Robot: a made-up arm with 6 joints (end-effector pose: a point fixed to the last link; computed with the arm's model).
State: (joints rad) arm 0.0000 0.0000 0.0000 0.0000 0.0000 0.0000
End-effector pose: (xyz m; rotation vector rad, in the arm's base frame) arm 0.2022 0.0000 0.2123 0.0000 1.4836 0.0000
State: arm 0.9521 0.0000 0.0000 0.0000 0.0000 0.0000
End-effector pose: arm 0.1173 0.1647 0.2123 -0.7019 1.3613 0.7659
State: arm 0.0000 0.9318 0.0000 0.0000 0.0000 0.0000
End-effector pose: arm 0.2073 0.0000 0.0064 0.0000 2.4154 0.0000
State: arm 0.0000 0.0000 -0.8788 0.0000 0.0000 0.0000
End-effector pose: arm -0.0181 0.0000 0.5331 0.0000 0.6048 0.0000
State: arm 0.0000 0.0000 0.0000 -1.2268 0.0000 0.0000
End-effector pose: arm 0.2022 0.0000 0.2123 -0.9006 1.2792 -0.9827
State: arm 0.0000 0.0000 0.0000 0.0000 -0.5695 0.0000
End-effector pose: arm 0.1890 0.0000 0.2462 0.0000 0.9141 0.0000
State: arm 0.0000 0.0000 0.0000 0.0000 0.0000 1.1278
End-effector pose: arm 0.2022 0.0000 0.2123 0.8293 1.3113 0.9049
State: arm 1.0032 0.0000 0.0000 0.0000 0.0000 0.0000
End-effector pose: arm 0.1087 0.1705 0.2123 -0.7391 1.3477 0.8065
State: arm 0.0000 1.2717 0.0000 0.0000 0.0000 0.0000
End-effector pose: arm 0.1629 0.0000 -0.0572 0.0000 2.7553 0.0000
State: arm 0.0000 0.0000 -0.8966 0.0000 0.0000 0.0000
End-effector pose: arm -0.0252 0.0000 0.5371 0.0000 0.5870 0.0000
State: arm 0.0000 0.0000 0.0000 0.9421 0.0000 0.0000
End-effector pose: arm 0.2022 0.0000 0.2123 0.6946 1.3639 0.7580
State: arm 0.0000 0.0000 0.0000 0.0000 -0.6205 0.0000
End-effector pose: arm 0.1869 0.0000 0.2488 0.0000 0.8631 0.0000
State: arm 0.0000 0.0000 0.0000 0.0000 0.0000 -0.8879
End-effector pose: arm 0.2022 0.0000 0.2123 -0.6551 1.3774 -0.7149
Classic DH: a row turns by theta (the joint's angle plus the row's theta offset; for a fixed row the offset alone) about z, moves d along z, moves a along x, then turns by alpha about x. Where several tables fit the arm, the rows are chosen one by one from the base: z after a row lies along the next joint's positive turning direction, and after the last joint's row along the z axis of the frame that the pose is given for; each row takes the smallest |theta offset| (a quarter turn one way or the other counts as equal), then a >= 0, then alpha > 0; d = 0 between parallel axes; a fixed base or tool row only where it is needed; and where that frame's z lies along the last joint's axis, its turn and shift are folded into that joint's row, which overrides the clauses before.
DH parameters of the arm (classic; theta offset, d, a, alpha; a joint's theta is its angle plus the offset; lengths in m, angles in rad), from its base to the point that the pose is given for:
joint 1: 0 0.1042 0 -1.5708
joint 2: 0.136 0 -0.2515 0
joint 3: 1.3476 0 -0.0344 1.5708
joint 4: 0 0.3913 0 -1.5708
joint 5: 0 0 0 1.5708
joint 6: 0 0.0648 0 0

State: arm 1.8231 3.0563 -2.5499 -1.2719 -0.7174 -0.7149
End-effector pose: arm -0.2073 0.6409 -0.0448 -1.4474 -0.9476 0.5332
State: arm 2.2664 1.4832 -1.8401 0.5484 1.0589 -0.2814
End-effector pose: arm -0.2790 0.2883 0.5247 -2.5345 0.8053 1.6138
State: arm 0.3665 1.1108 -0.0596 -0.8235 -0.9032 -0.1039
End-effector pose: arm 0.1945 0.1146 0.0276 -1.2453 1.2830 0.3244
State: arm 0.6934 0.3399 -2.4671 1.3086 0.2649 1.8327
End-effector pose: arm -0.4103 -0.3197 0.5645 0.8168 -0.0488 -2.4292
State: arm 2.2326 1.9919 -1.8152 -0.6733 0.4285 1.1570
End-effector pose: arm -0.3448 0.4699 0.2907 -1.6190 1.6780 1.4020
